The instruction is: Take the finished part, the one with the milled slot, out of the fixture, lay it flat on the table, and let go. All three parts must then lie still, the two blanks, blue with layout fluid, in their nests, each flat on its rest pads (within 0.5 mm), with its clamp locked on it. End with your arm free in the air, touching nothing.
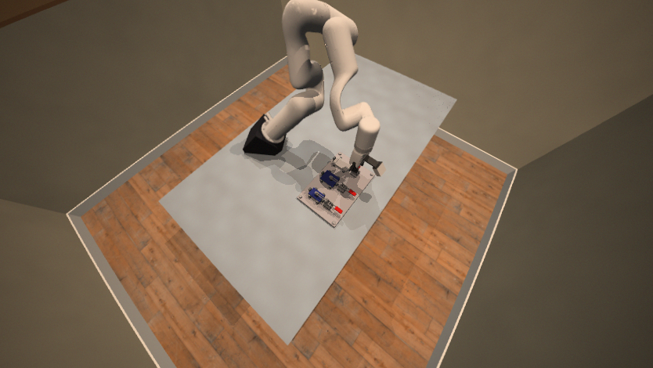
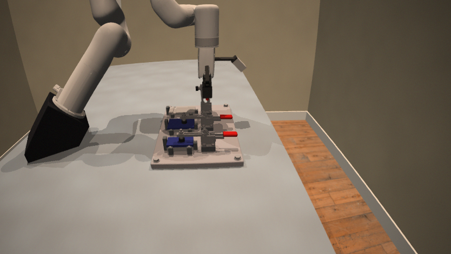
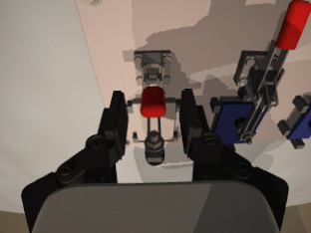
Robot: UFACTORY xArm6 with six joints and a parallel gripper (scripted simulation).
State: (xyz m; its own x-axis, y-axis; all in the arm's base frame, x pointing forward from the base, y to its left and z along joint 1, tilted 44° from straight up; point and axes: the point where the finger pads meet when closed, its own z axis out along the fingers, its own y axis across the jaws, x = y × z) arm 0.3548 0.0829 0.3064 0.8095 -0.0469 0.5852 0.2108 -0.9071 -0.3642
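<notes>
The finished part is 100 mm behind my hand, 30 mm to the right of it and 70 mm below it. Also, from my hand: fixture plate (10 mm behind, 120 mm to the right, 90 mm below).
</notes>
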